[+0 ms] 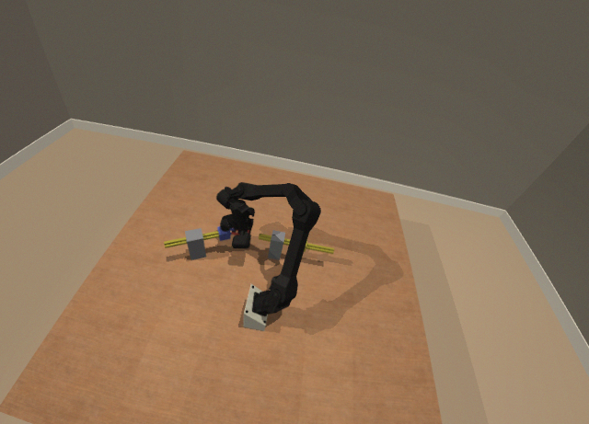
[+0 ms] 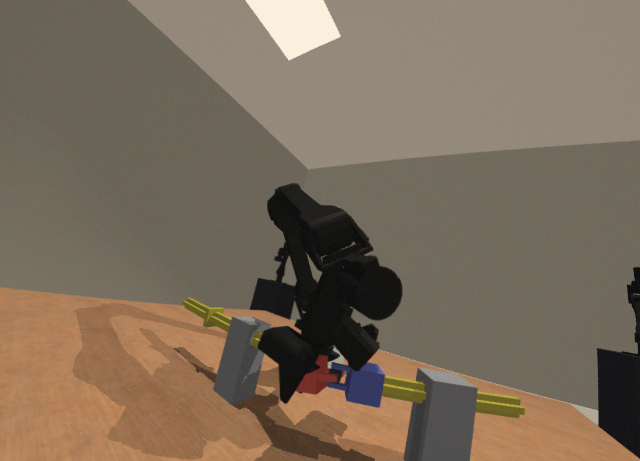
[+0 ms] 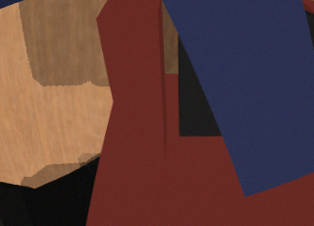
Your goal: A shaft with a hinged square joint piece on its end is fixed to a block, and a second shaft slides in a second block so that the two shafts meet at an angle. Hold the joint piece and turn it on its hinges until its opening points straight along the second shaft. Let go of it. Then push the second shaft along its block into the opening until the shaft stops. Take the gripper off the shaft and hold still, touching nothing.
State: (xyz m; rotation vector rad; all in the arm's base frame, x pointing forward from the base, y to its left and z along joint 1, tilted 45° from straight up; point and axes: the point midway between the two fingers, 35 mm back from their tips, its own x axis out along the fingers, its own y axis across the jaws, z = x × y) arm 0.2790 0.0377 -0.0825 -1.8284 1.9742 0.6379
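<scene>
Right now my gripper tip is 20 mm to the right of the red joint piece and 40 mm below it.
</scene>
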